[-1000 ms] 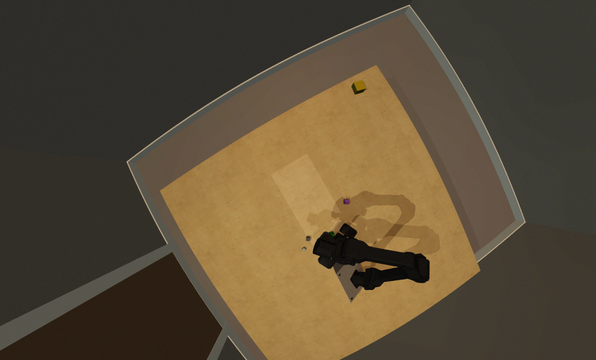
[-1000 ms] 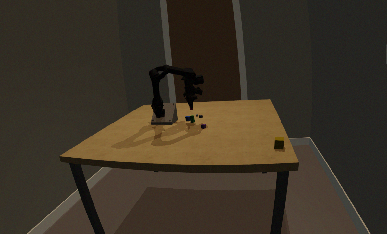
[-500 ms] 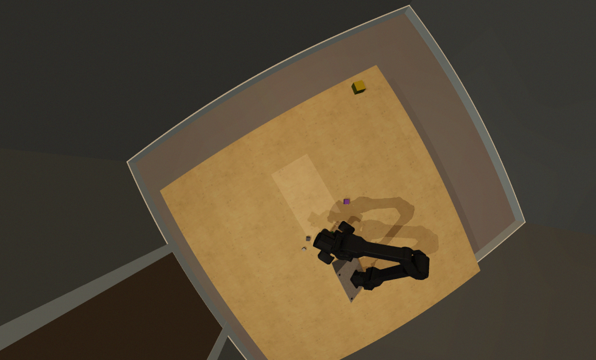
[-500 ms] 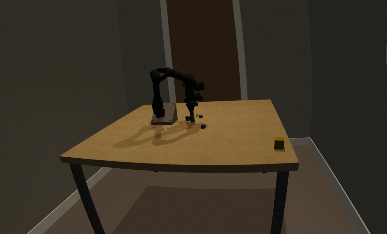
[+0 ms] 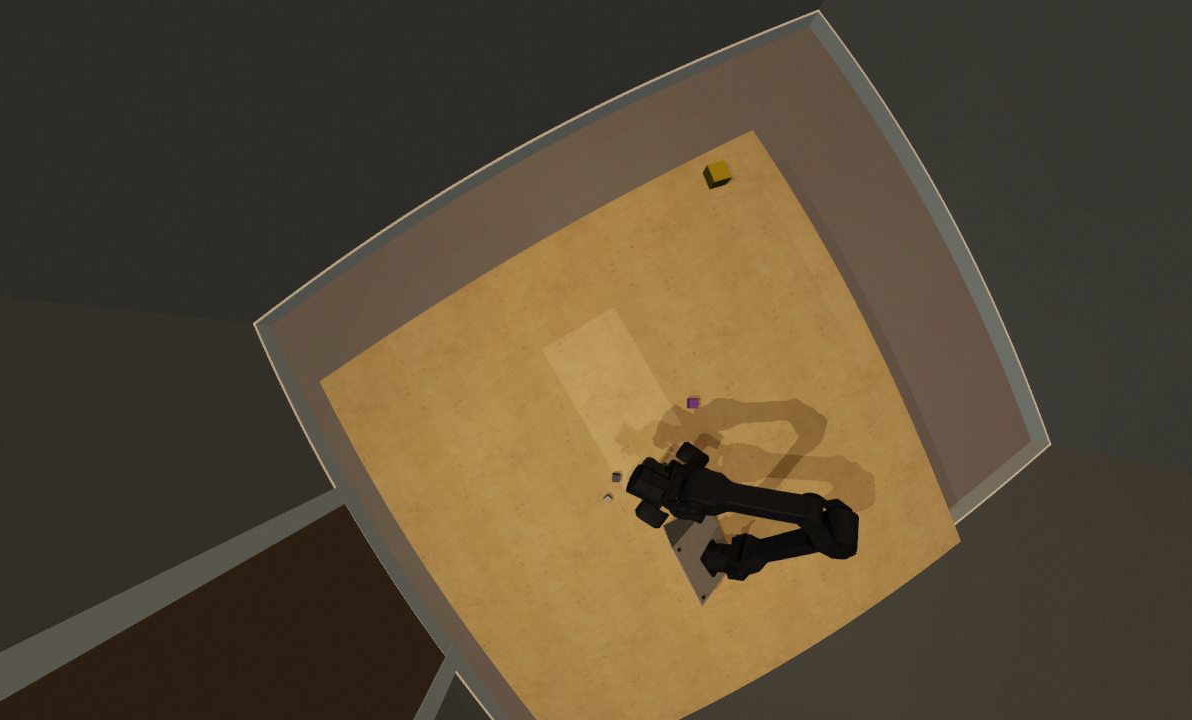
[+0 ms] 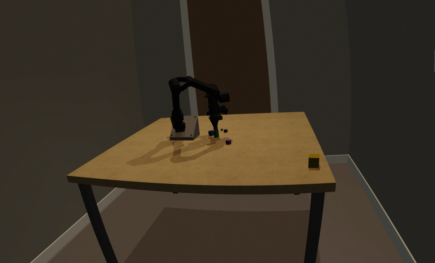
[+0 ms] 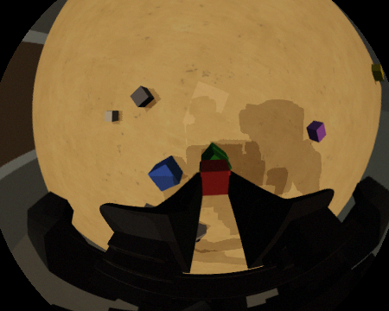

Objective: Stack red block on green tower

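The red block is right at my gripper tip. Also, from my gripper tip: blue block 50 mm to the left, 40 mm below, 40 mm behind; then purple block 140 mm to the right, 90 mm ahead, 40 mm below; then large yellow block 520 mm ahead, 510 mm to the right, 30 mm below.
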